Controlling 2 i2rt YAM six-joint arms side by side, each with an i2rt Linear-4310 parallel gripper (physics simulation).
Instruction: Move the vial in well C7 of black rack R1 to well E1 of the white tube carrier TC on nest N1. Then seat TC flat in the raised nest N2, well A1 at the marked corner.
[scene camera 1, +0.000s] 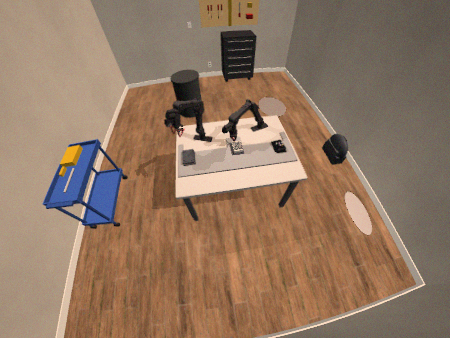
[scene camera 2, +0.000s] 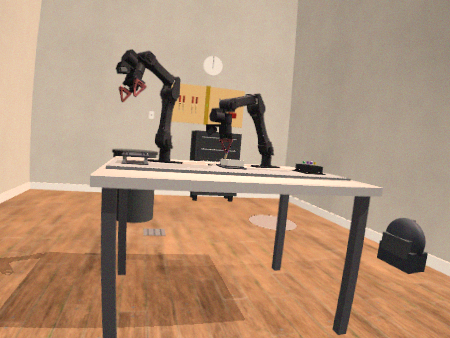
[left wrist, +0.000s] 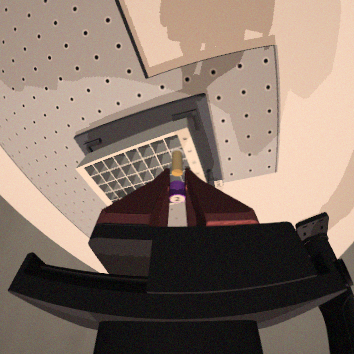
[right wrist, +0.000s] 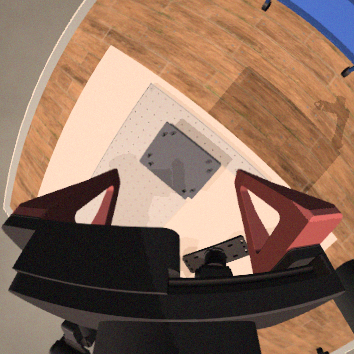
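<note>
My left gripper (scene camera 1: 233, 138) (scene camera 2: 226, 150) (left wrist: 176, 174) is shut on the vial (left wrist: 177, 189), which has an amber body and a purple cap marked 2. The vial's lower end points down at the lettered edge of the white tube carrier TC (left wrist: 194, 159) (scene camera 2: 232, 162); whether it is inside a well I cannot tell. TC sits in the dark nest N1 (left wrist: 145, 112). Black rack R1 (scene camera 1: 279, 146) (scene camera 2: 309, 168) stands at the right with coloured caps. Its well C7 is too small to make out. My right gripper (scene camera 1: 177, 131) (scene camera 2: 132, 91) (right wrist: 176, 174) is open, high above the raised nest N2 (scene camera 1: 188, 157) (scene camera 2: 135, 153) (right wrist: 175, 145).
A grey perforated board (scene camera 1: 215, 166) (left wrist: 250, 107) lies under the nests on the white table (scene camera 1: 240, 183). The right arm's base plate (right wrist: 192, 262) shows near N2 in the right wrist view. A blue trolley (scene camera 1: 63, 203) stands on the floor at the left.
</note>
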